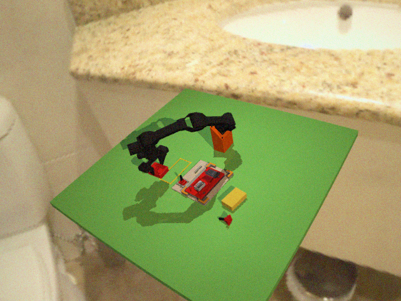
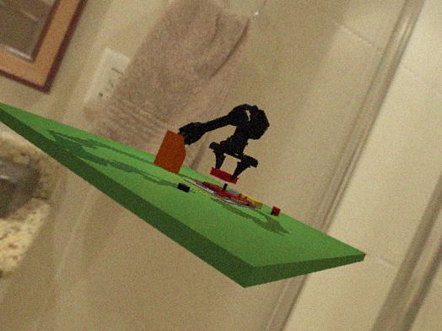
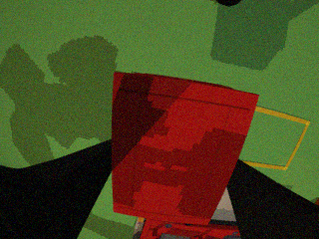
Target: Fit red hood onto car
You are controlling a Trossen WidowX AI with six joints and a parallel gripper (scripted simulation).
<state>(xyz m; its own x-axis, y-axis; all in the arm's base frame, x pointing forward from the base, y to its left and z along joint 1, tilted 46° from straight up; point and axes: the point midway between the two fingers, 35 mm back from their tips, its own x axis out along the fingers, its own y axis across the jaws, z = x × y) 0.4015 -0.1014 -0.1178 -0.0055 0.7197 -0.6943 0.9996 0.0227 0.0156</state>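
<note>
My gripper tip is now 9 cm past the jig, 22 cm to the right of it and 8 cm above it. The rest, counted from my gripper tip: black wheel 4 cm behind, 15 cm to the right, 8 cm below; red hood right at my gripper tip; yellow block 6 cm behind, 42 cm to the left, 8 cm below.
</note>
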